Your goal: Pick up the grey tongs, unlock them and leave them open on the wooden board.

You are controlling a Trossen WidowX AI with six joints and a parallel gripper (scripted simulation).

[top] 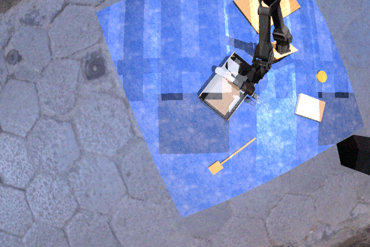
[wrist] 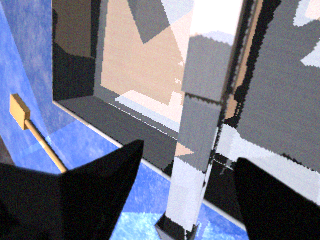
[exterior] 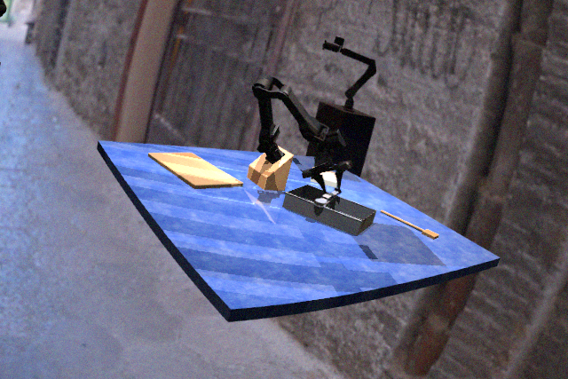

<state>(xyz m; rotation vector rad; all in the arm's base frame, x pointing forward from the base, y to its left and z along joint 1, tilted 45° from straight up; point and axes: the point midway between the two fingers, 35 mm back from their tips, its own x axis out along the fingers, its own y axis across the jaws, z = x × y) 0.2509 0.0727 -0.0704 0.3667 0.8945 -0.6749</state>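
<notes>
The roasting tin is 60 mm ahead of my gripper tip, 30 mm to the right of it and 50 mm below it. Also, from my gripper tip: white block (370 mm behind, 250 mm to the left, 60 mm below); wooden board (360 mm behind, 410 mm to the right, 70 mm below).
</notes>
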